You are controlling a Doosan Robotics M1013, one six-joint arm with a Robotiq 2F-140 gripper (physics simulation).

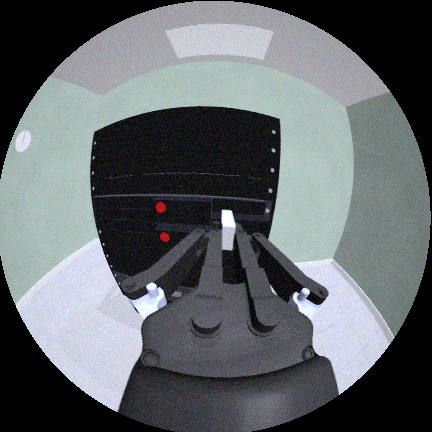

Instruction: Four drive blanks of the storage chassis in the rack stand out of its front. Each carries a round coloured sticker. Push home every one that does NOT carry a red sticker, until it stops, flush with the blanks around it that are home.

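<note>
The storage chassis sits in the lower half of the black rack. A round red sticker marks one drive blank at the left of its front, and a second red sticker marks another just below. A sliver of a green sticker shows right beside the fingertips; most of it and its blank are hidden behind them. The fourth sticker cannot be made out. My gripper is shut and empty, with a white pad at its tips, in front of the chassis right of the red stickers. Whether it touches a blank cannot be told.
The rack has a row of light holes down each side post. Green walls stand behind and beside it, over a pale floor. A white round fitting is on the left wall. The gripper's linkages hide the lower chassis front.
</note>
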